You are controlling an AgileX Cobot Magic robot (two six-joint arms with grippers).
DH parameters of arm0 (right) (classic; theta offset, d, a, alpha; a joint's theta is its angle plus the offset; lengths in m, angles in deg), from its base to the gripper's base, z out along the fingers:
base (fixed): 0 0 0 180
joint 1: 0 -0.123 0 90
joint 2: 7.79 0 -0.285 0
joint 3: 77.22 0 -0.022 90
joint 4: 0 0.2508 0 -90
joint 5: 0 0 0.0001 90
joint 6: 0 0.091 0 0
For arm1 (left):
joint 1: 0 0.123 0 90
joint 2: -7.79 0 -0.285 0
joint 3: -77.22 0 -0.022 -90
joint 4: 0 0.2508 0 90
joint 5: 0 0 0.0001 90
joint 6: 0 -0.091 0 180
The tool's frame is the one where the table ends.
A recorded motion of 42 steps. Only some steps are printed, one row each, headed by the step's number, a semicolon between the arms.
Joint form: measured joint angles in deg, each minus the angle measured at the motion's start. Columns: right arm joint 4, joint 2, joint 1, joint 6, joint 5, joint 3; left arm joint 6, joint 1, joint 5, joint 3, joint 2, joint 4.
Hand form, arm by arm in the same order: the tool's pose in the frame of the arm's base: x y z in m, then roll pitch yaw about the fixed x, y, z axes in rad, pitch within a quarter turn. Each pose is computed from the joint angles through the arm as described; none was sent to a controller.
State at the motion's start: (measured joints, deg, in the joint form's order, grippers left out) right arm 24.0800 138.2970 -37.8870 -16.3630 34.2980 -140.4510; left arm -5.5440 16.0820 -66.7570 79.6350 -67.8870 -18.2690
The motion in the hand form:
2: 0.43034 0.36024 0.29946 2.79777 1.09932 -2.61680; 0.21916 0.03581 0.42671 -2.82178 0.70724 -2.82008
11: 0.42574 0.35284 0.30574 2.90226 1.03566 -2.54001; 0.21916 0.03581 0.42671 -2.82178 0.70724 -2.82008
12: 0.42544 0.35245 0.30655 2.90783 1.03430 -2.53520; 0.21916 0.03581 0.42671 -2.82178 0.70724 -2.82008
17: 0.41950 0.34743 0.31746 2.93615 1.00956 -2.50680; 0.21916 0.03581 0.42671 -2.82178 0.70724 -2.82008
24: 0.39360 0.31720 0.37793 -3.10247 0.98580 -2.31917; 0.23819 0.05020 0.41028 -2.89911 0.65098 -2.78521
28: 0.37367 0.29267 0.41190 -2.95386 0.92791 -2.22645; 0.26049 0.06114 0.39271 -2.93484 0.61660 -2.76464
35: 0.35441 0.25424 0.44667 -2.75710 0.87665 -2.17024; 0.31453 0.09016 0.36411 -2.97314 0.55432 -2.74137
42: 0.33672 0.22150 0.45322 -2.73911 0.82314 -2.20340; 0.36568 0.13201 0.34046 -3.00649 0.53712 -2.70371
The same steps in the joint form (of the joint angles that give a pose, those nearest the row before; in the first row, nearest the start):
2: -1.90 -0.41 0.00 1.65 1.31 0.00; -0.05 0.00 0.00 0.00 0.00 -0.06
11: -7.41 -1.80 0.00 5.34 6.34 -0.20; -0.05 0.00 0.00 0.00 0.00 -0.06
12: -7.62 -1.88 0.00 5.40 6.57 -0.26; -0.05 0.00 0.00 0.00 0.00 -0.06
17: -8.86 -3.47 0.00 6.09 9.60 -0.26; -0.05 0.00 0.00 0.00 0.00 -0.06
24: -17.22 -11.52 0.00 7.09 18.49 -0.27; 3.82 0.00 1.43 0.00 -3.86 5.88
28: -22.96 -16.57 0.00 7.15 25.95 -0.44; 5.54 0.06 3.99 0.00 -8.18 8.52
35: -32.36 -23.73 0.67 8.12 30.61 2.94; 5.85 1.86 6.16 6.21 -20.22 10.23
42: -34.21 -32.10 2.49 8.17 30.61 14.00; 5.54 5.11 7.07 16.98 -33.02 11.62

